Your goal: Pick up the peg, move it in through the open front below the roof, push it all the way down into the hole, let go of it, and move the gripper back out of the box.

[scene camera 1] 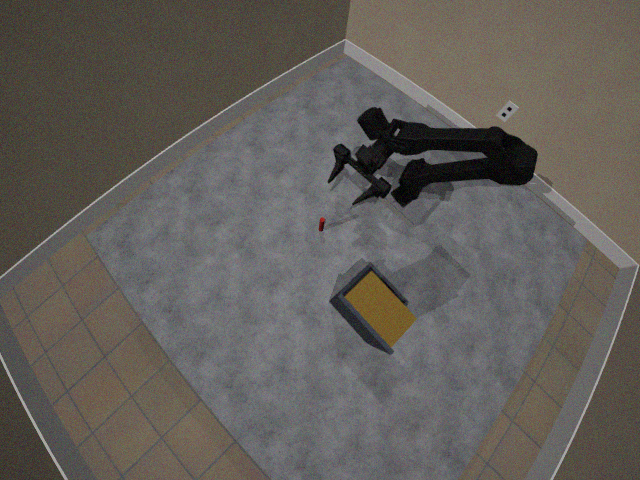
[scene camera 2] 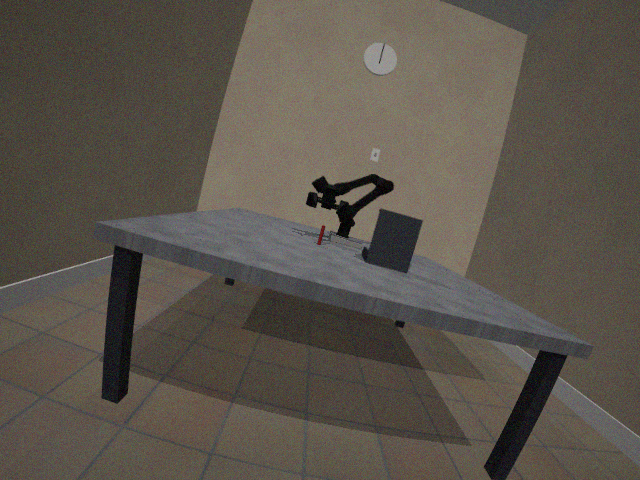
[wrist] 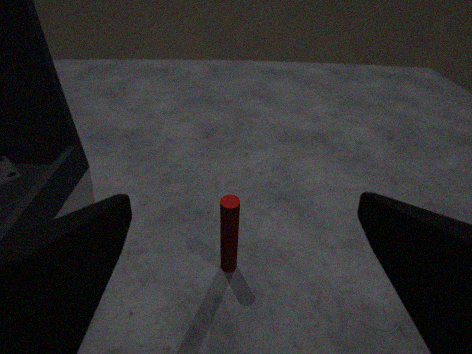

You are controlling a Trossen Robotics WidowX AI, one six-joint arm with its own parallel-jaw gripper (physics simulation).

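Frame: origin at the arm's base, x back, y right, z up, level; centimetres.
Where they show: gripper, fingertip midpoint: (scene camera 1: 340,193) (scene camera 2: 326,209) (wrist: 246,204); arm's base, origin of the base link: (scene camera 1: 403,195) (scene camera 2: 342,235).
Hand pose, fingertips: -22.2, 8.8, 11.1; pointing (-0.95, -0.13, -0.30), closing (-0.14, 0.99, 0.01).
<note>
Each offset is from my fingertips to the centre of the thing, as dx, dy, dz. "pt": to the spot under its first point. Level surfaces: height alone.
The red peg {-6.6, -1.4, -10.4} (scene camera 1: 321,224) (scene camera 2: 321,235) (wrist: 229,237) stands upright on the table, apart from the box. My gripper (scene camera 1: 341,193) (wrist: 246,204) is open and empty, its fingers wide apart. In scene camera 1 it is to the upper right of the peg; in the wrist view the peg stands beyond and between the fingertips, touching neither. The dark blue-grey box {-9.2, -28.0, -4.3} (scene camera 1: 361,325) (scene camera 2: 393,240) (wrist: 30,90) has a yellow roof {pt -12.9, -28.1, +5.8} (scene camera 1: 379,308). A pale piece with a dark spot {pt -12.0, -25.5, -10.6} (wrist: 7,170) shows at the left edge of the wrist view. The hole cannot be made out clearly.
The grey table {dz -14.4} (scene camera 1: 232,258) (scene camera 2: 222,242) (wrist: 310,125) bears the peg, the box and the arm. The arm's base stands on the wall side of the table. The box's tall dark wall and low edge are at the left in the wrist view.
</note>
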